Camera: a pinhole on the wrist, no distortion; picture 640 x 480 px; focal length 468.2 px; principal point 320.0 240.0 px. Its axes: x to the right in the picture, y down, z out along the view. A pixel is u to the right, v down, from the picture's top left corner.
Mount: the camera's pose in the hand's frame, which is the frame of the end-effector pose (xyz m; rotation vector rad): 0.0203 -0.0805 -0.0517 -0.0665 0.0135 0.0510
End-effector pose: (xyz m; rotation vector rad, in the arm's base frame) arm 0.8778 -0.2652 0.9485 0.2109 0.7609 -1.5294
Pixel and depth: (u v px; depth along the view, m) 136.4 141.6 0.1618
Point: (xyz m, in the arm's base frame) 0.8178 -0.3057 1.0916
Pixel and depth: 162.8 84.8 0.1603
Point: 0.7987 -0.3155 1.0915
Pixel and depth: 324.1 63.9 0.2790
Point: 0.7900 -0.4371 1.1628
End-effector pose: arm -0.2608 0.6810 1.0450 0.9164 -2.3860 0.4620
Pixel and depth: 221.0 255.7 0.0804
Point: -0.2228 0.6129 1.0335
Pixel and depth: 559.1 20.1 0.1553
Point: -0.2685 0.4770 1.0388
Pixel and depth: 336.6 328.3 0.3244
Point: -0.3791 0.5363 0.8506
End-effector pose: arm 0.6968 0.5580 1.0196 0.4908 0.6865 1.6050
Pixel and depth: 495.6 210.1 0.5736
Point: 1.0555 0.8821 1.3366
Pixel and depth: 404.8 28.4 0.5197
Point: 1.1980 0.7793 1.1754
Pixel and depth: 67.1 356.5 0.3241
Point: 0.8894 0.4456 1.2358
